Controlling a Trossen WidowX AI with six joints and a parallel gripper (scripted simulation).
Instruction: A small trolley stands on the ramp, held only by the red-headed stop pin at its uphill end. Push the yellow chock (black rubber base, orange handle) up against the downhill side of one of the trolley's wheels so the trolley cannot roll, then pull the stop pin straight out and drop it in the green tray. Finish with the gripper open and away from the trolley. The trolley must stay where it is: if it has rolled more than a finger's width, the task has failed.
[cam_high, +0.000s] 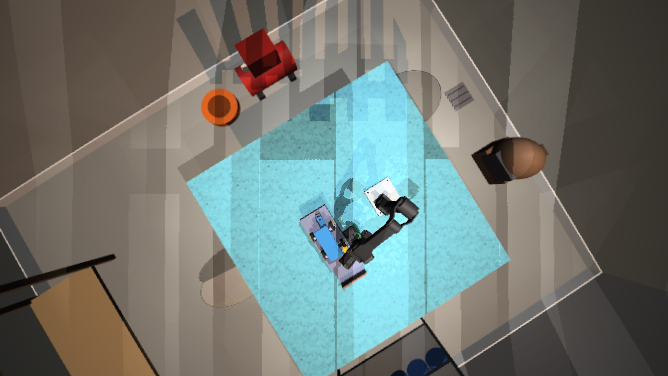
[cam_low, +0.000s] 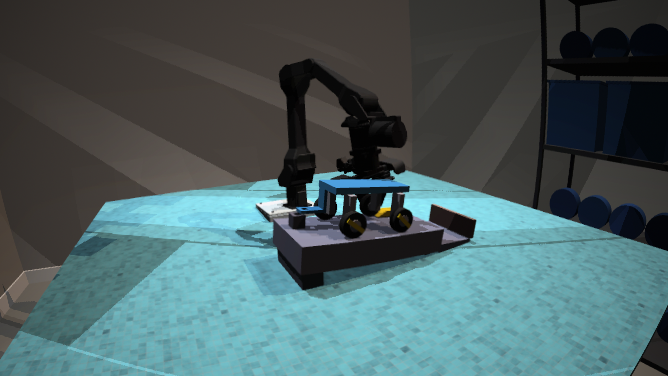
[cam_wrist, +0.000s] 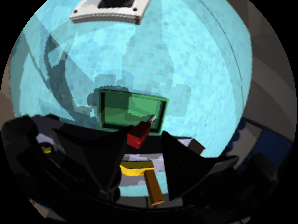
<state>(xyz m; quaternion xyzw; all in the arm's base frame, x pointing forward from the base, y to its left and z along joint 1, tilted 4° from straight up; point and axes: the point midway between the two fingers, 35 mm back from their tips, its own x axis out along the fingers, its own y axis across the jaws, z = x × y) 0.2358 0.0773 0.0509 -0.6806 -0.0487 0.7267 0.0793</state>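
The red-headed stop pin lies 1 cm below my gripper tip. Round my gripper tip: yellow chock (7 cm ahead, 3 cm above, 1 cm to the right); green tray (6 cm below, 2 cm to the right, 1 cm behind); grey ramp (12 cm to the right, 10 cm ahead, 1 cm below).
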